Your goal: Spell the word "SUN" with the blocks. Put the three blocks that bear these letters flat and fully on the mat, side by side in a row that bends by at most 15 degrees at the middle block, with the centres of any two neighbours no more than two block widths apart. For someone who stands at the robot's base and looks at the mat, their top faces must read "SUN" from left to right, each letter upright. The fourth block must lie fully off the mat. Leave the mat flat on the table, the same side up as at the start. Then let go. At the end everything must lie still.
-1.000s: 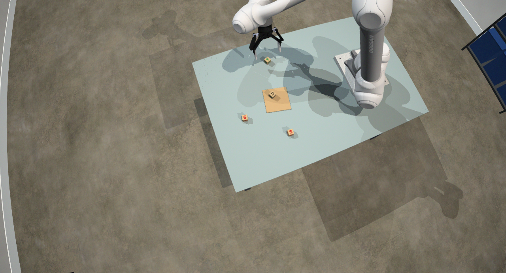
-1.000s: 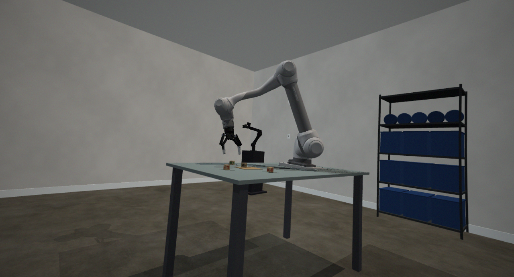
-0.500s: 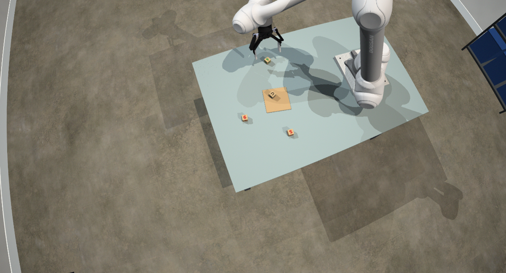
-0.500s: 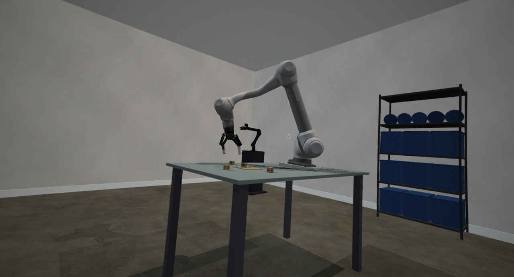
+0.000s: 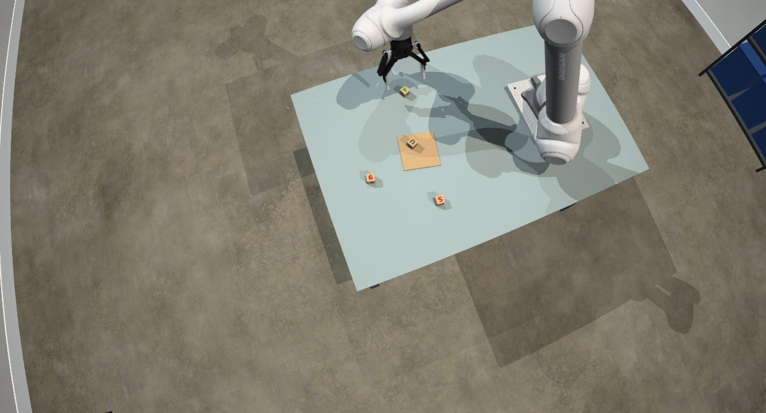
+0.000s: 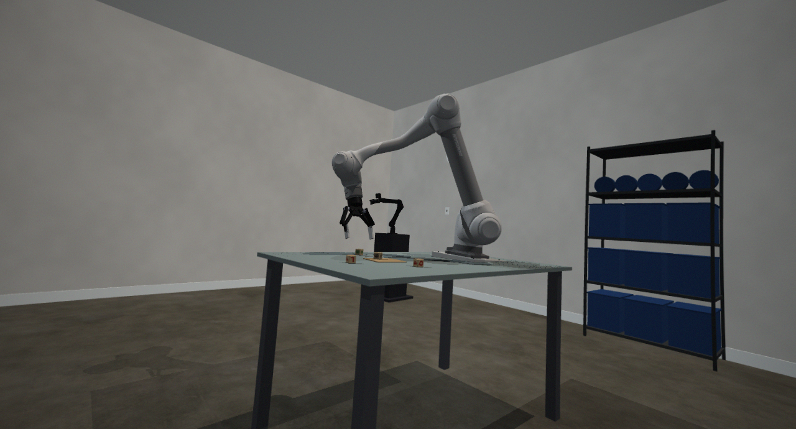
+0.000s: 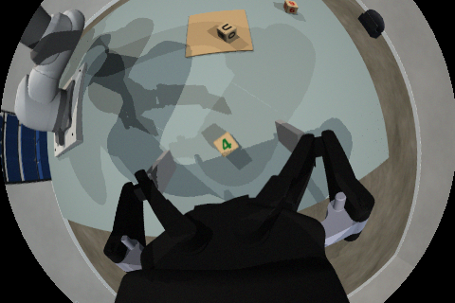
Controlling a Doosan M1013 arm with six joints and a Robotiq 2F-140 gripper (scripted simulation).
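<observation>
Right now the N block is 8 cm below my hand. The rest, counted from my hand: S block: 46 cm to the left, 9 cm ahead, 8 cm below; then mat: 25 cm to the left, 9 cm below, 7 cm ahead; then 6 block: 28 cm to the left, 28 cm ahead, 8 cm below.
</observation>
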